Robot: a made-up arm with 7 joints. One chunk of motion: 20 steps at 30 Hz.
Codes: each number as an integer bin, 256 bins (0 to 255) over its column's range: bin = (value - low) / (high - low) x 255, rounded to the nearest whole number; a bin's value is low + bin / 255 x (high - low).
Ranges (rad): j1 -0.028..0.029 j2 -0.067..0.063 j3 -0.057..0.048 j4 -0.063..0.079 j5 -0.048..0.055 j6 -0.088..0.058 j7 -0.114..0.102
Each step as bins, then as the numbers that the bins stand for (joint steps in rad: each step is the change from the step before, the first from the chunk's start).
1 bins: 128 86 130 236 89 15 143
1 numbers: 0.00061 -0.02316 -0.00347 0.06842 -0.01205 -0.07941 0.00713
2 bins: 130 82 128 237 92 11 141
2 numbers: 0.00106 -0.02520 -0.00429 0.06898 -0.01084 -0.08170 0.00544
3 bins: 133 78 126 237 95 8 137
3 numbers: 0.00173 -0.02724 -0.00512 0.06898 -0.00963 -0.08342 0.00205
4 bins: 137 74 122 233 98 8 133
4 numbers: 0.00262 -0.02927 -0.00676 0.06675 -0.00842 -0.08342 -0.00134
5 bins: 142 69 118 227 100 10 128
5 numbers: 0.00374 -0.03182 -0.00841 0.06341 -0.00761 -0.08227 -0.00558
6 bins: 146 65 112 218 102 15 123
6 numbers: 0.00464 -0.03386 -0.01088 0.05840 -0.00680 -0.07941 -0.00981
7 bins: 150 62 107 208 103 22 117
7 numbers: 0.00553 -0.03539 -0.01294 0.05283 -0.00640 -0.07540 -0.01489
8 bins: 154 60 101 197 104 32 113
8 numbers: 0.00642 -0.03641 -0.01541 0.04670 -0.00599 -0.06968 -0.01828
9 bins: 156 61 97 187 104 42 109
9 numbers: 0.00687 -0.03590 -0.01706 0.04113 -0.00599 -0.06395 -0.02167
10 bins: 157 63 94 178 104 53 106
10 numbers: 0.00709 -0.03488 -0.01829 0.03612 -0.00599 -0.05765 -0.02421
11 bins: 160 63 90 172 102 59 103
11 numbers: 0.00776 -0.03488 -0.01994 0.03278 -0.00680 -0.05422 -0.02675
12 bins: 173 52 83 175 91 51 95
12 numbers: 0.01067 -0.04049 -0.02282 0.03445 -0.01124 -0.05880 -0.03353
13 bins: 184 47 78 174 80 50 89
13 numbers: 0.01313 -0.04304 -0.02488 0.03389 -0.01569 -0.05937 -0.03861
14 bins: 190 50 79 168 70 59 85
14 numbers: 0.01447 -0.04151 -0.02447 0.03055 -0.01973 -0.05422 -0.04200
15 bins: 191 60 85 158 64 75 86
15 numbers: 0.01469 -0.03641 -0.02200 0.02498 -0.02215 -0.04506 -0.04115
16 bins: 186 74 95 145 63 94 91
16 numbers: 0.01358 -0.02927 -0.01788 0.01775 -0.02255 -0.03418 -0.03692
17 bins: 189 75 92 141 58 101 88
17 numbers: 0.01425 -0.02876 -0.01912 0.01552 -0.02457 -0.03017 -0.03946
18 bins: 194 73 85 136 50 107 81
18 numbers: 0.01536 -0.02978 -0.02200 0.01273 -0.02780 -0.02674 -0.04539
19 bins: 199 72 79 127 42 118 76
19 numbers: 0.01648 -0.03029 -0.02447 0.00772 -0.03104 -0.02044 -0.04962
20 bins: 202 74 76 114 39 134 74
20 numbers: 0.01715 -0.02927 -0.02571 0.00048 -0.03225 -0.01128 -0.05132
